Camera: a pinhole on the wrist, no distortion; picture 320 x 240 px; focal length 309.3 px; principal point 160.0 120.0 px. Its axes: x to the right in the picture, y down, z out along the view. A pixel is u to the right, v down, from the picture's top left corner.
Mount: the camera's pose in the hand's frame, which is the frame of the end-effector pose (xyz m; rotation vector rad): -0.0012 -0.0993 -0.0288 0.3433 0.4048 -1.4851
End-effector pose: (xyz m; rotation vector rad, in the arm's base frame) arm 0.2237 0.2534 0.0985 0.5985 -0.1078 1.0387
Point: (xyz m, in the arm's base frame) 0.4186 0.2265 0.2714
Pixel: outside the picture
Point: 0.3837 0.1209 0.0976
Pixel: 189 63
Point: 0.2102 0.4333 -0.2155
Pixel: behind the camera
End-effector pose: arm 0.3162 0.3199 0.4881 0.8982 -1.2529 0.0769
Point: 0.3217 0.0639 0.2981
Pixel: 255 33
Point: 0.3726 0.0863 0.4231
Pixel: 251 213
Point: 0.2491 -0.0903 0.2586
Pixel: 220 66
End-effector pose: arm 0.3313 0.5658 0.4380 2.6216 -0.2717 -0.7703
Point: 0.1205 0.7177 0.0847
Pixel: 143 67
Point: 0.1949 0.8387 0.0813
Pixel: 253 84
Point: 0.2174 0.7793 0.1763
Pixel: 232 69
